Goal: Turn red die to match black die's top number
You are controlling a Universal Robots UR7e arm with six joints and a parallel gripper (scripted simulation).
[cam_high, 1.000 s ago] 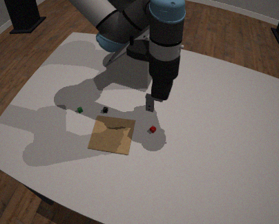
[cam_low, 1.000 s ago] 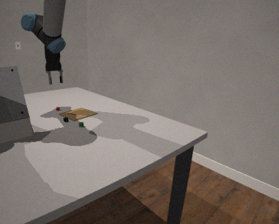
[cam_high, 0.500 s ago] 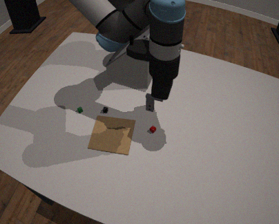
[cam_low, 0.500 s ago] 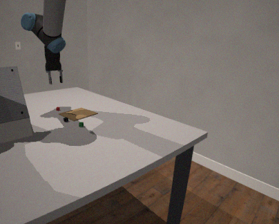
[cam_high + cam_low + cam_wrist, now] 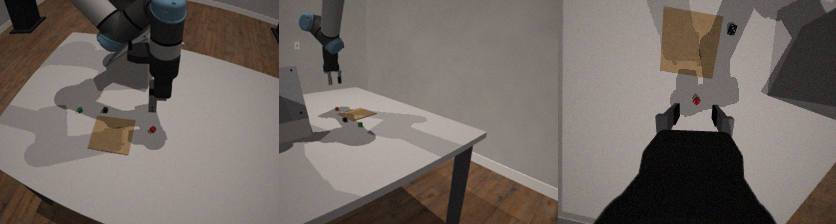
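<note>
My gripper is now 10 mm to the right of the red die and 150 mm above it. From my hand the other things lie so: green die (30 mm behind, 280 mm to the right, 150 mm below); then black die (50 mm behind, 180 mm to the right, 150 mm below); then tan mat (40 mm ahead, 130 mm to the right, 160 mm below).
</note>
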